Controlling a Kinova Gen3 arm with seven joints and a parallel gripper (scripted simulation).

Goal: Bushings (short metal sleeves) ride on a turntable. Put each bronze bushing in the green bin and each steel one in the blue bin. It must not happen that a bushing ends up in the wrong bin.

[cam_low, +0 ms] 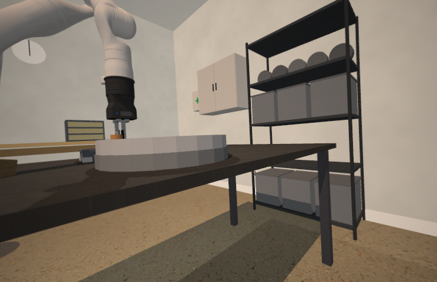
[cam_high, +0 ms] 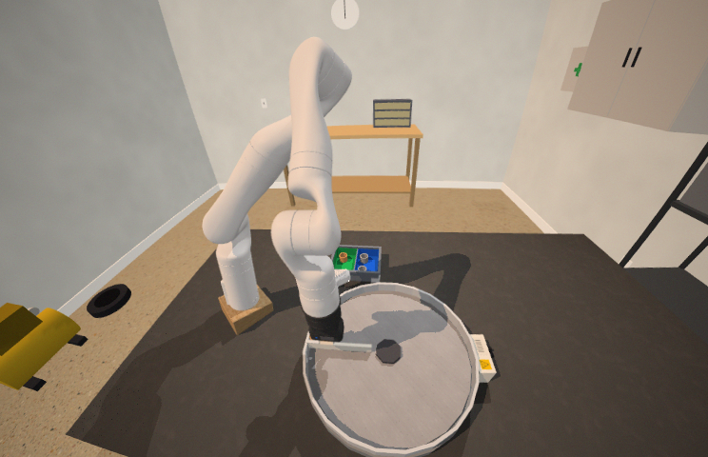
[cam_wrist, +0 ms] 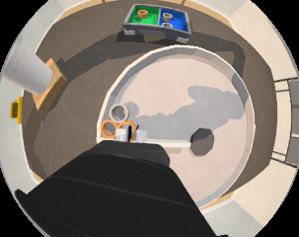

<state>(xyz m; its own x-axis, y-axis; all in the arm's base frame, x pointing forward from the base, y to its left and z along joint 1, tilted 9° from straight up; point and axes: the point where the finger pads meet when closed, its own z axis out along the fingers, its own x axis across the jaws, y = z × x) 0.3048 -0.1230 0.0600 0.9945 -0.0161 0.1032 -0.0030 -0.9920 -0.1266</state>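
The green bin is 34 cm to the left of my hand, 7 cm below it and 3 cm ahead of it. The rest, counted from my hand: turntable (14 cm ahead, 4 cm below, 2 cm to the right).
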